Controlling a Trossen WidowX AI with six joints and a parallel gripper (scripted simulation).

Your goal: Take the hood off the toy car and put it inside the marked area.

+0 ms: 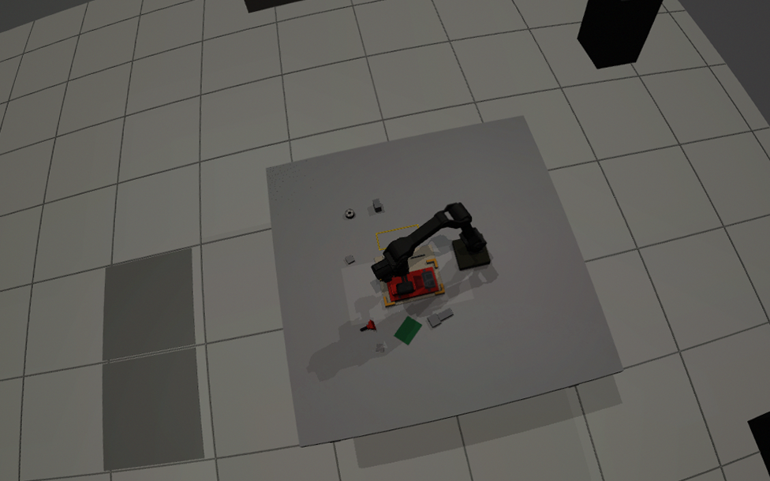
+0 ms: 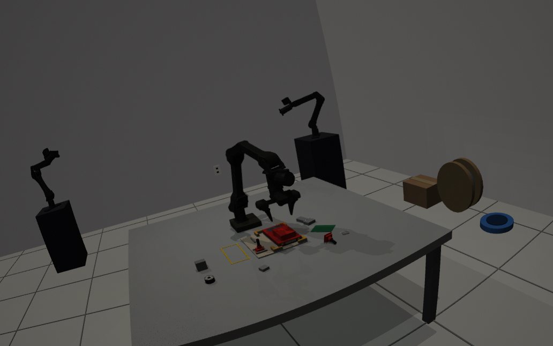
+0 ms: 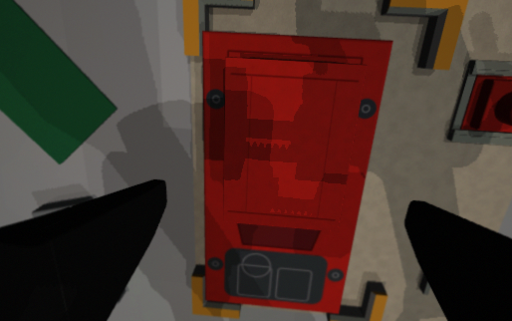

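My gripper tip is now 70 mm above the red hood. Round my gripper tip: grey cube 10 mm ahead, 400 mm to the right, 90 mm below; then green plate 20 mm ahead, 180 mm to the left, 110 mm below.
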